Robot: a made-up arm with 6 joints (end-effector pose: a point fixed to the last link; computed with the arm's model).
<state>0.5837 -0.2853 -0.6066 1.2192 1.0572 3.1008</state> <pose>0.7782 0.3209 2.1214 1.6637 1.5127 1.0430</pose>
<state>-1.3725 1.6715 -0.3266 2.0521 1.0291 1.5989</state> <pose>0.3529 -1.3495 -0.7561 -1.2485 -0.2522 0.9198</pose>
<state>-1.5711 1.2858 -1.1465 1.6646 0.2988 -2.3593</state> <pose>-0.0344 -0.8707 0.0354 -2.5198 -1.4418 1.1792</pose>
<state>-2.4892 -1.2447 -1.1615 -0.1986 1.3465 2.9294</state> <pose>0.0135 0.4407 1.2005 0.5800 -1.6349 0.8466</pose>
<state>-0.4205 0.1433 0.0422 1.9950 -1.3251 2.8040</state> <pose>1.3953 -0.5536 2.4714 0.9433 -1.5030 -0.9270</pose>
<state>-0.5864 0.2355 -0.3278 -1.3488 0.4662 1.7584</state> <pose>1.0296 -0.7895 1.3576 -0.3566 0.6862 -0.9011</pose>
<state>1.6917 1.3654 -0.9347 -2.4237 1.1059 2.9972</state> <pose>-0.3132 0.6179 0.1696 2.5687 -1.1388 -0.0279</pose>
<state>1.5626 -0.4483 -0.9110 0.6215 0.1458 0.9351</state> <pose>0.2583 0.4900 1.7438 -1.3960 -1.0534 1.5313</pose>
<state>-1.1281 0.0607 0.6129 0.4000 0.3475 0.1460</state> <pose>0.1719 -1.1115 3.0863 -0.9950 -0.4851 -1.1258</pose>
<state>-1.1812 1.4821 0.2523 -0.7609 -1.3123 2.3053</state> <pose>0.4912 -1.8239 -0.4467 0.2331 0.7284 0.9078</pose>
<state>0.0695 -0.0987 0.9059 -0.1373 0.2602 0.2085</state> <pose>0.5273 -0.3053 3.3462 0.0006 -1.2607 -0.0182</pose>
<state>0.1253 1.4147 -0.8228 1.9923 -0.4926 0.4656</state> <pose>1.0441 0.2356 -0.2642 1.7304 -1.0096 -2.2531</pose>
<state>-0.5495 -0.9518 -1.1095 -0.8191 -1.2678 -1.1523</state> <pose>-0.2364 -0.1592 1.1477 2.0923 1.0782 -0.6580</pose>
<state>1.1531 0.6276 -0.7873 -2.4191 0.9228 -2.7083</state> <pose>0.1718 0.9939 0.7152 -2.3619 1.3786 1.1300</pose>
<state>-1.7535 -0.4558 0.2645 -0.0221 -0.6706 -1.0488</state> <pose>-0.4207 -0.1621 2.9802 0.7316 -0.9452 -1.5288</pose>
